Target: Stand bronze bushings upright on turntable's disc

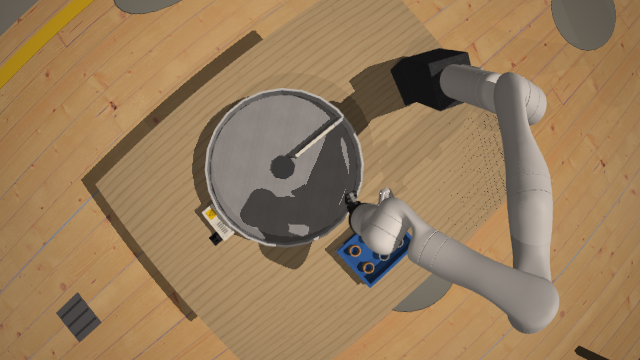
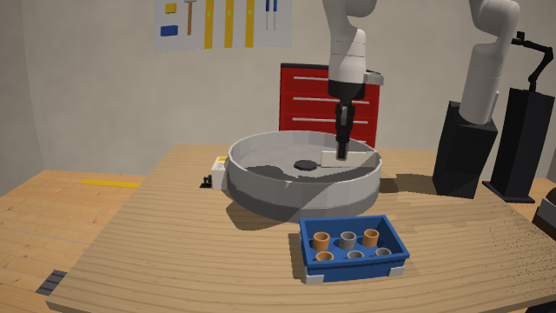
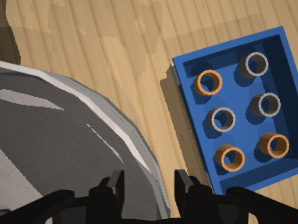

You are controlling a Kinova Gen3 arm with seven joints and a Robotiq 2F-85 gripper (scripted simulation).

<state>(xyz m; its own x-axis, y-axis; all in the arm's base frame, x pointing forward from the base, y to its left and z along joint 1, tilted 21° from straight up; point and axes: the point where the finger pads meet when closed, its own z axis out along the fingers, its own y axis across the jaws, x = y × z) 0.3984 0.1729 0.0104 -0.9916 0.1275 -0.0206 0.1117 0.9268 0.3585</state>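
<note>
The blue crate is 3 cm behind my hand, 13 cm to the left of it and 15 cm below it. Round my hand: grey turntable disc: 8 cm ahead, 20 cm to the right, 12 cm below.
</note>
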